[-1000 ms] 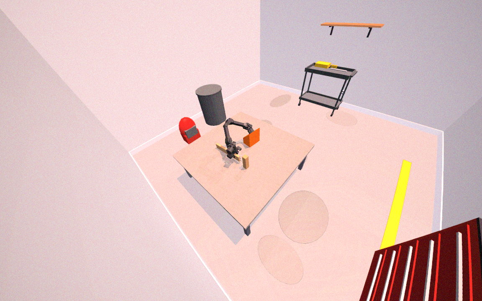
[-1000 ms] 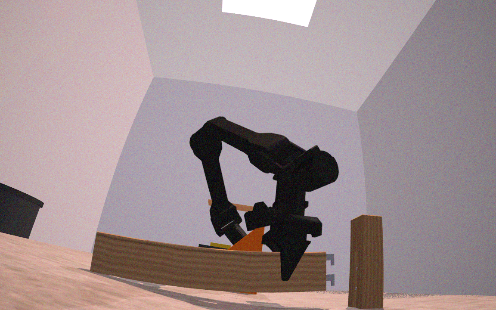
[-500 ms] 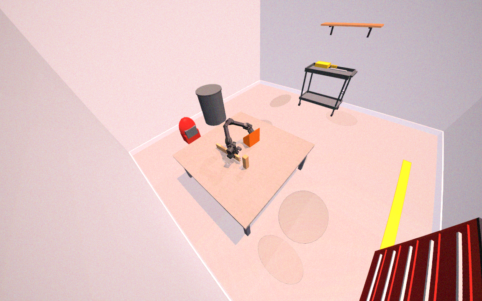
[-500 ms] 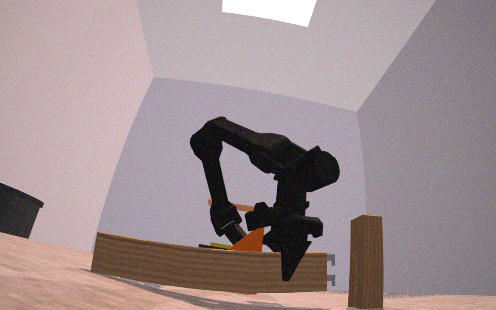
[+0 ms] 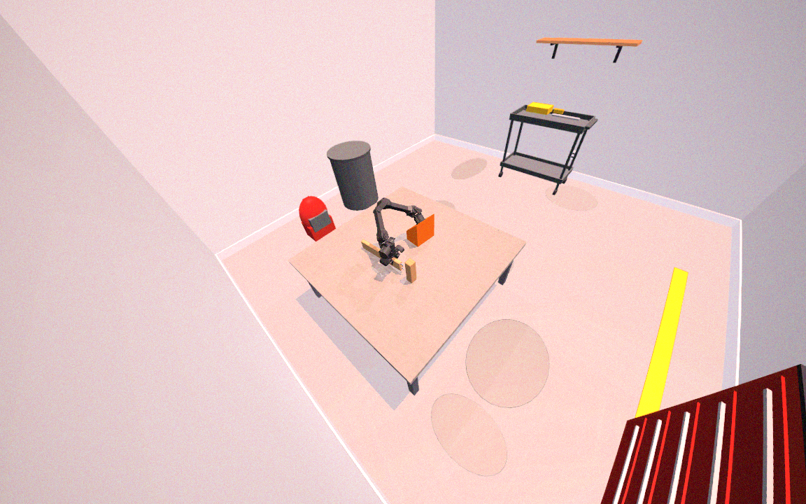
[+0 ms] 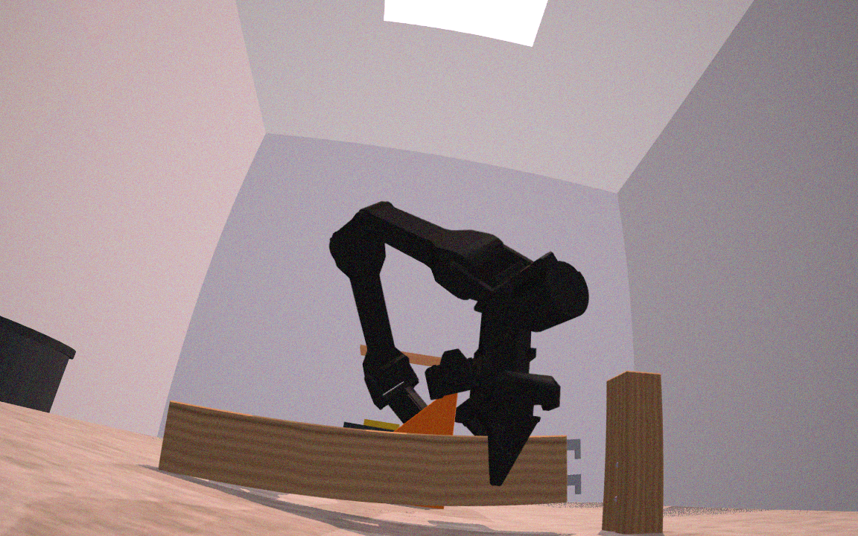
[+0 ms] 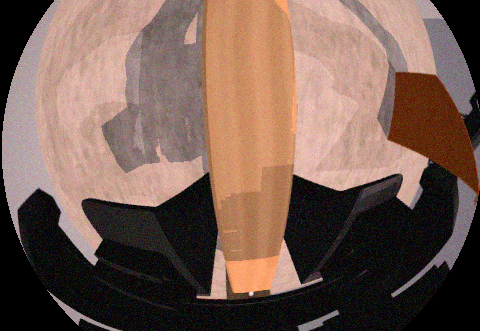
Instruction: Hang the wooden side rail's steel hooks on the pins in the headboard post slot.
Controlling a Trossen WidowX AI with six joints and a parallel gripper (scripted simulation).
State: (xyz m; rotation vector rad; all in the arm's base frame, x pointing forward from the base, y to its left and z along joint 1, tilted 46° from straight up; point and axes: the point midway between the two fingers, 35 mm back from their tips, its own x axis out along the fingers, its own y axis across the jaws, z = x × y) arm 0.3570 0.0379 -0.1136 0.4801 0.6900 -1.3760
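My gripper tip is 30 mm past the headboard post, 160 mm to the right of it and 40 mm below it.
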